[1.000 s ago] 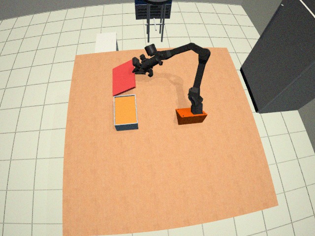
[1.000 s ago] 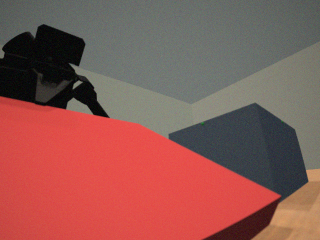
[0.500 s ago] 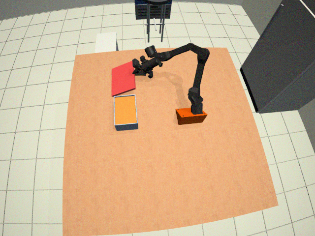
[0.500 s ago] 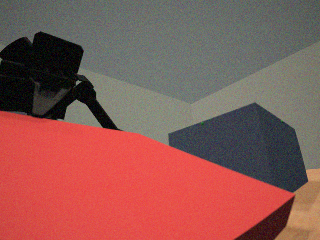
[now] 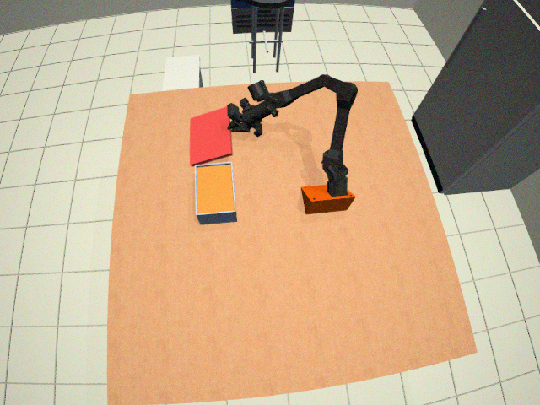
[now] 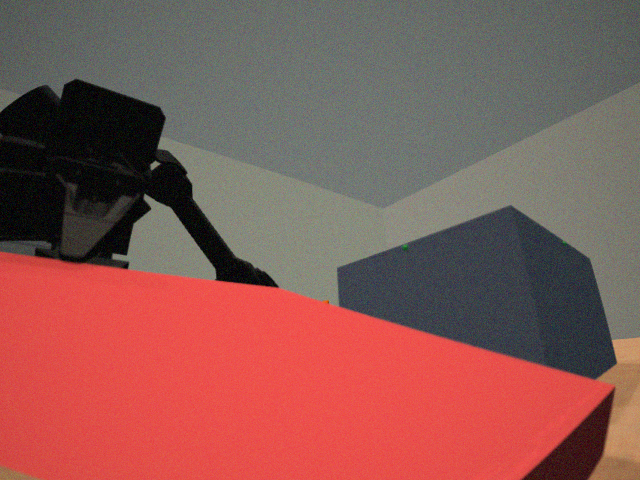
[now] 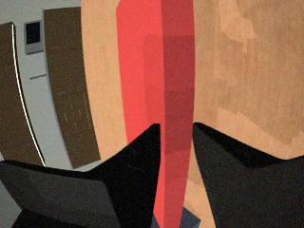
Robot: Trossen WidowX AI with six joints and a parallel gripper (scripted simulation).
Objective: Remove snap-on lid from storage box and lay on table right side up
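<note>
The red lid is 80 mm ahead of my gripper tip and 20 mm below it. From my gripper tip the other things lie so: blue storage box (60 mm ahead, 270 mm to the left, 20 mm below).
</note>
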